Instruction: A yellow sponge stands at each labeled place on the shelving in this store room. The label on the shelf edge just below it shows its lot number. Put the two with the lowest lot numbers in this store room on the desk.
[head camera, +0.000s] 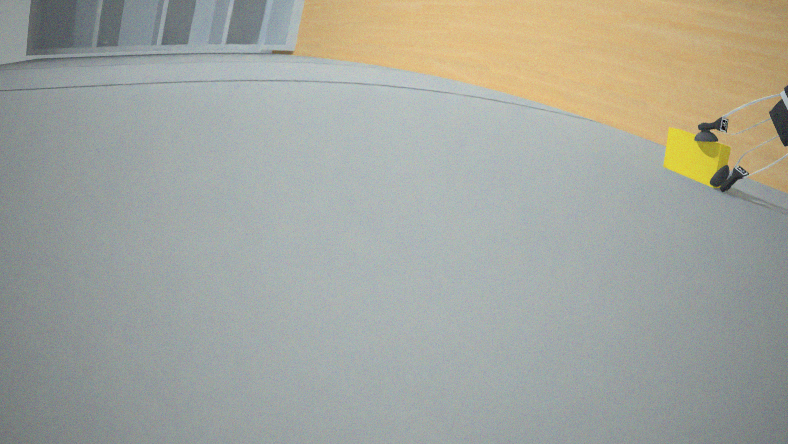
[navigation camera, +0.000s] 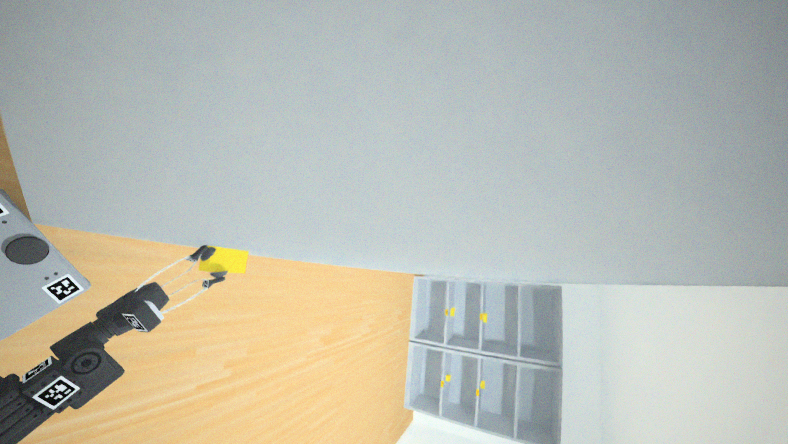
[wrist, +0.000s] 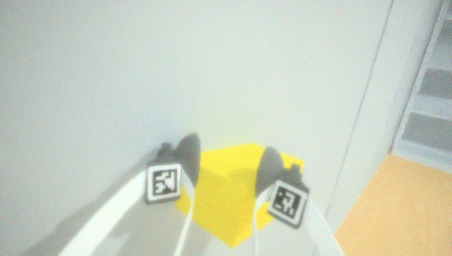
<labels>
My gripper shows in the head camera view, in the navigation camera view and in the wrist view (230, 158). The same spot on my gripper: (navigation camera: 203, 252) is (head camera: 725, 180).
</labels>
